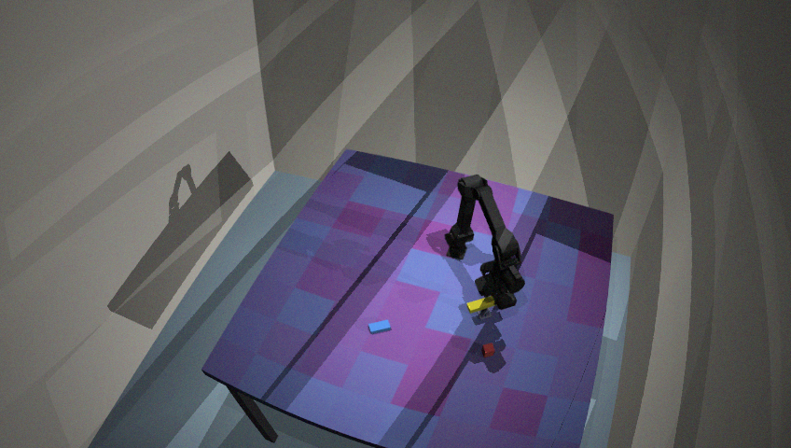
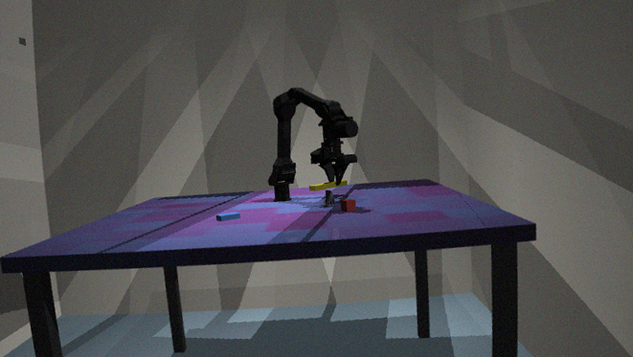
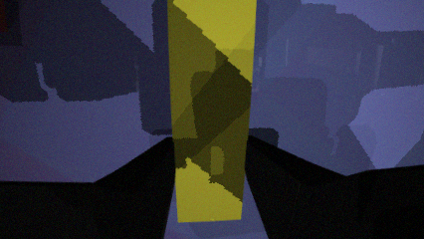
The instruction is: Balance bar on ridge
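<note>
The yellow bar is 2 cm ahead of my gripper tip and 2 cm to the right of it. Round my gripper tip: blue block: 18 cm ahead, 34 cm to the right, 6 cm below; red cube: 17 cm ahead, 3 cm to the left, 5 cm below.
</note>
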